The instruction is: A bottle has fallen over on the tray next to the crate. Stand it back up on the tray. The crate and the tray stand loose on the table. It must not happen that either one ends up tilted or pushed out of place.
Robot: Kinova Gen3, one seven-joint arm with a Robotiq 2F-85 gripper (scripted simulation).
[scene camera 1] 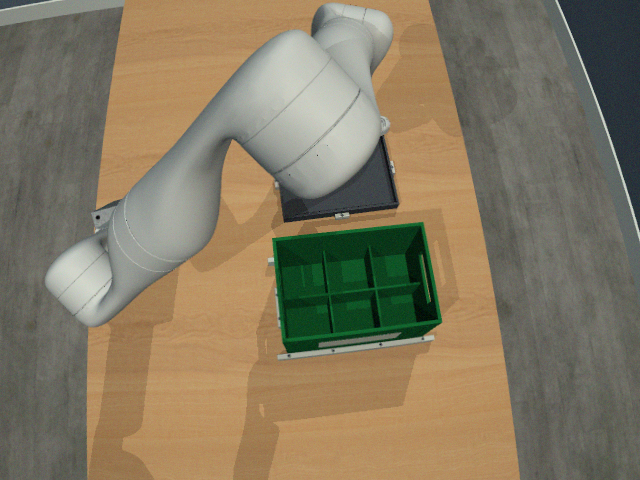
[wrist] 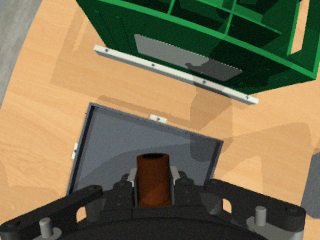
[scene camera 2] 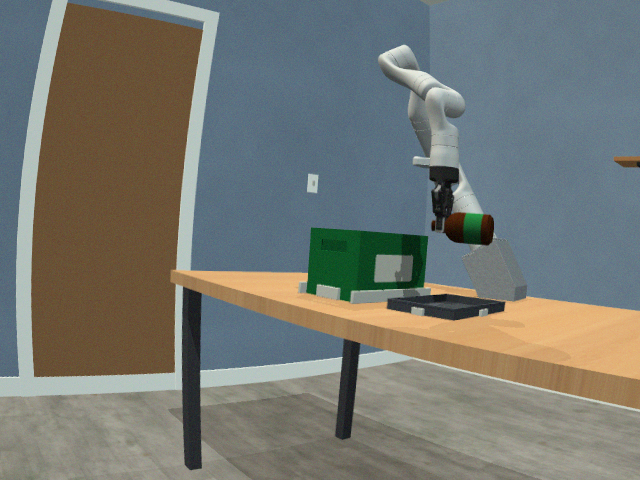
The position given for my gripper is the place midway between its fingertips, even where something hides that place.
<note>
In view: my gripper (scene camera 2: 441, 233), a dark grey tray (scene camera 1: 374, 184) and a green crate (scene camera 1: 319, 276).
The dark grey tray is seen too in the wrist view (wrist: 109, 143) and in scene camera 2 (scene camera 2: 464, 306). The green crate shows as well in the wrist view (wrist: 221, 49) and in scene camera 2 (scene camera 2: 352, 260). My gripper also shows in the wrist view (wrist: 154, 177).
</note>
